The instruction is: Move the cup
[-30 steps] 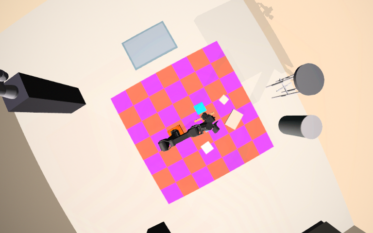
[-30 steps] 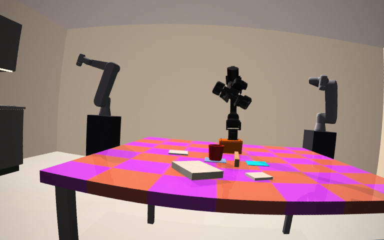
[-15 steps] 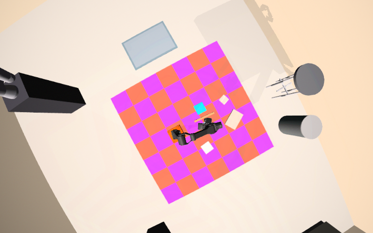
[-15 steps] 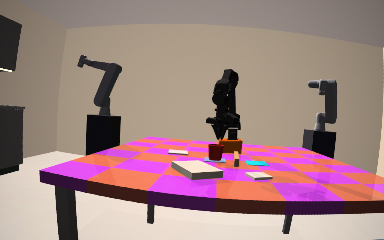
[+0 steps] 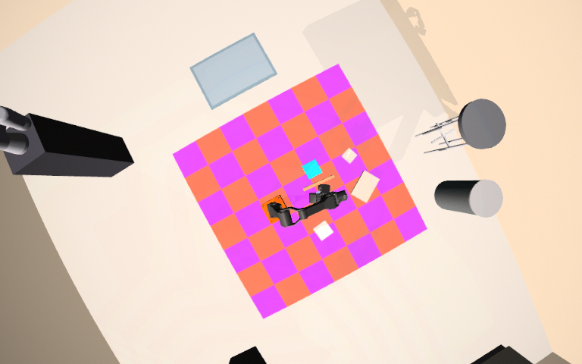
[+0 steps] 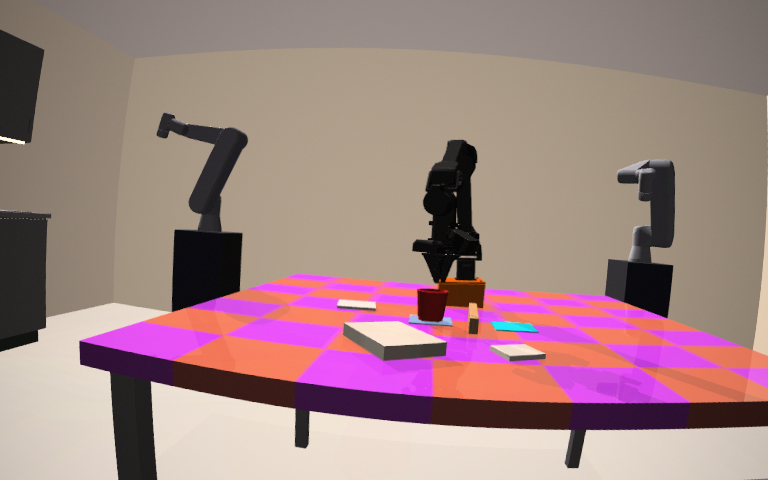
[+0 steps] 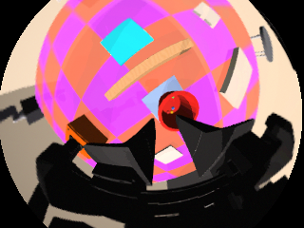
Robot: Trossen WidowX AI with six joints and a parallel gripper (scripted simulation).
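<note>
Now: the red cup 5 cm below my gripper tip, 2 cm to the right of it and 2 cm ahead of it. Also, from my gripper tip: beige slab (29 cm ahead, 9 cm to the right, 8 cm below); then cyan pad (18 cm to the left, 10 cm below, 4 cm ahead); then wooden stick (9 cm to the left, 8 cm below, 3 cm ahead).
</note>
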